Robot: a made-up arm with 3 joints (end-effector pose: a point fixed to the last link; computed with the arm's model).
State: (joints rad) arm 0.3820 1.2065 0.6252
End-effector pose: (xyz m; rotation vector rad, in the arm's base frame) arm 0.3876 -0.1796 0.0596 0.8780 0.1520 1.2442
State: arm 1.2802 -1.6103 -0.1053
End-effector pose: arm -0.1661 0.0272 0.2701 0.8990 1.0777 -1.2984
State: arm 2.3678 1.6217 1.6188
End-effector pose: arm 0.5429 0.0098 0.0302 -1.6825 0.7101 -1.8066
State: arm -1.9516 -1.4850 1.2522
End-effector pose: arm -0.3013 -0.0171 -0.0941 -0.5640 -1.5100 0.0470
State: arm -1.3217 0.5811 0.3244
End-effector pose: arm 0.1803 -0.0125 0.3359 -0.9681 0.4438 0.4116
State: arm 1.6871 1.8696 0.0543
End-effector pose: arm 0.4256 -0.0459 0.0989 1.1585 -1.4950 1.4051
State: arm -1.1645 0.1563 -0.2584
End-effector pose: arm 0.0304 -0.0674 0.2766 -1.4198 0.0745 0.1531
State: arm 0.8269 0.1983 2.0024
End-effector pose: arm 0.0764 -0.2542 -0.2294 2.8166 0.1573 0.2360
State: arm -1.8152 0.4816 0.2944
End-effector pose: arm 0.1457 0.1159 0.3129 -1.4889 0.4614 0.2617
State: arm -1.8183 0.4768 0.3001
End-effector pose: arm 0.1443 0.1171 0.3131 -1.4870 0.4578 0.2570
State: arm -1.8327 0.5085 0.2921
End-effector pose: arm 0.1546 0.1198 0.3096 -1.5044 0.4904 0.2733
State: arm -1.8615 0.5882 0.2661
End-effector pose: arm 0.1797 0.1239 0.3001 -1.5449 0.5715 0.3174
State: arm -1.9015 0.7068 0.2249
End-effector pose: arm 0.2155 0.1272 0.2828 -1.5992 0.6934 0.3857
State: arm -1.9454 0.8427 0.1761
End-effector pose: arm 0.2538 0.1273 0.2592 -1.6516 0.8350 0.4671
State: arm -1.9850 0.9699 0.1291
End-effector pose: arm 0.2866 0.1235 0.2340 -1.6902 0.9690 0.5468
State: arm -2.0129 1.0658 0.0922
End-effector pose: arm 0.3090 0.1179 0.2135 -1.7115 1.0702 0.6103
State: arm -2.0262 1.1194 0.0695
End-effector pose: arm 0.3205 0.1136 0.2019 -1.7203 1.1256 0.6489
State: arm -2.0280 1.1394 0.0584
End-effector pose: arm 0.3244 0.1112 0.1978 -1.7225 1.1442 0.6667
